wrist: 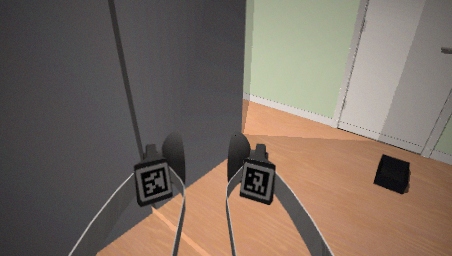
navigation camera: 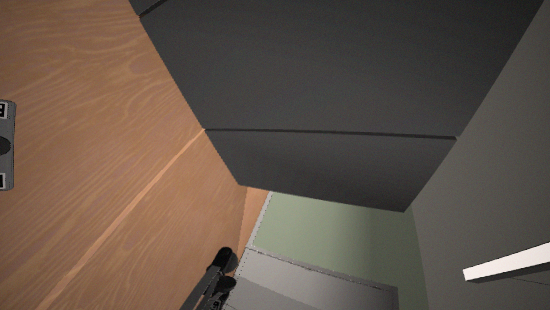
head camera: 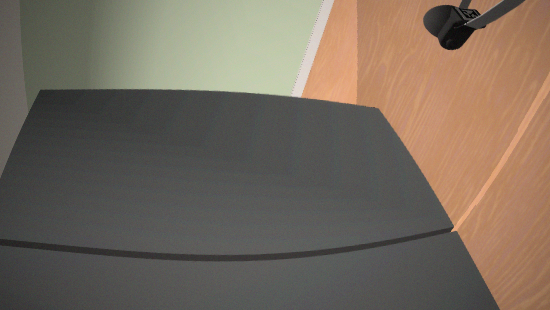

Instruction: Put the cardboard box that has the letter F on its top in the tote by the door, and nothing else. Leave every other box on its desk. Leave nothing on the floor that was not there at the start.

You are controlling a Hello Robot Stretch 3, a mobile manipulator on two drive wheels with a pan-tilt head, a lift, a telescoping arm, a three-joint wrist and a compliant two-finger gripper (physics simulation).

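Places are measured from the robot's base along level axes (x ahead, y left, z up), in centimetres.
Pixels of known places: gripper, between the fingertips: (wrist: pixel 206 149) (navigation camera: pixel 229 264) (head camera: pixel 432 10).
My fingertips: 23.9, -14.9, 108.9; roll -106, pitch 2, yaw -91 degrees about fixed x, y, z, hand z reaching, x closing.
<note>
Behind a point stands the place of what it marks, as x, y, z.
My gripper (head camera: pixel 447 30) {23.9, -14.9, 108.9} (navigation camera: pixel 226 271) {23.9, -14.9, 108.9} (wrist: pixel 206 149) {23.9, -14.9, 108.9} is open, with a gap between its two fingertips and no object between them. In the wrist view it is in front of a tall dark grey surface and the wood floor. A small black tote (wrist: pixel 392 173) {132.2, -160.0, 0.4} stands on the floor at the right of the wrist view, near the pale door (wrist: pixel 380 75) {189.4, -168.2, 62.7}. Its inside cannot be made out. The door (navigation camera: pixel 310 277) {199.8, -157.7, 106.6} also shows low in the navigation view. The cardboard box with the letter F does not show in these views.
A large dark grey cabinet-like block (head camera: pixel 225 175) (navigation camera: pixel 320 75) {86.6, 47.9, 112.3} (wrist: pixel 65 100) {94.7, 39.9, 85.8} with a thin seam stands close by, at the left in the wrist view. Wood floor (head camera: pixel 425 100) {135.3, -41.4, 0.0} (navigation camera: pixel 100 100) {34.5, 27.1, 0.1} (wrist: pixel 310 200) {113.4, -82.3, 0.1} runs beside it toward the green wall (wrist: pixel 300 60) {244.8, -115.0, 62.3}. A white bar (navigation camera: pixel 510 263) {94.9, -37.3, 207.8} shows at the right of the navigation view.
</note>
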